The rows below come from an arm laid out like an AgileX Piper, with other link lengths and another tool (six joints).
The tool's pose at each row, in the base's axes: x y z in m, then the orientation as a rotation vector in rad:
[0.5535 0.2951 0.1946 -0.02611 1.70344 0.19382]
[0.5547 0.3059 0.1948 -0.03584 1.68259 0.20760]
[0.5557 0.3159 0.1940 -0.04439 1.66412 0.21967]
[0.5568 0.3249 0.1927 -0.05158 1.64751 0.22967]
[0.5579 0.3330 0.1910 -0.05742 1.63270 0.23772]
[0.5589 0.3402 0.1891 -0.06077 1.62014 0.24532]
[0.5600 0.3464 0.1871 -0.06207 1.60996 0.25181]
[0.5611 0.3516 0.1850 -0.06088 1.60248 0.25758]
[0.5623 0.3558 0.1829 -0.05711 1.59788 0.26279]
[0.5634 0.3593 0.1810 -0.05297 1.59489 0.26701]
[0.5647 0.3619 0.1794 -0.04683 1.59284 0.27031]
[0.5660 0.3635 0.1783 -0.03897 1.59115 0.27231]
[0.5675 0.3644 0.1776 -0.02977 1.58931 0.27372]
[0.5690 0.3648 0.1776 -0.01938 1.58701 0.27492]
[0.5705 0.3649 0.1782 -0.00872 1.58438 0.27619]
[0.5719 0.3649 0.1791 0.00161 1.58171 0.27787]
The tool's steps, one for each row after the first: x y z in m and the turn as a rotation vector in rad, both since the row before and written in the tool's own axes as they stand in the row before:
[0.0007 0.0105 0.0027 -0.01624 -0.01938 0.00040]
[0.0016 0.0096 0.0026 -0.01434 -0.01711 0.00034]
[0.0021 0.0085 0.0027 -0.01210 -0.01541 0.00014]
[0.0024 0.0075 0.0027 -0.00993 -0.01380 -0.00002]
[0.0026 0.0066 0.0024 -0.00798 -0.01182 0.00150]
[0.0026 0.0056 0.0024 -0.00584 -0.00971 0.00234]
[0.0026 0.0046 0.0022 -0.00363 -0.00734 0.00372]
[0.0025 0.0036 0.0021 -0.00143 -0.00480 0.00527]
[0.0023 0.0029 0.0018 -0.00043 -0.00328 0.00503]
[0.0019 0.0020 0.0018 0.00149 -0.00262 0.00581]
[0.0013 0.0011 0.0016 0.00342 -0.00251 0.00612]
[0.0008 0.0005 0.0017 0.00461 -0.00283 0.00659]
[0.0000 0.0001 0.0015 0.00544 -0.00341 0.00719]
[-0.0006 -0.0001 0.0015 0.00553 -0.00374 0.00739]
[-0.0009 -0.0001 0.0014 0.00506 -0.00369 0.00745]

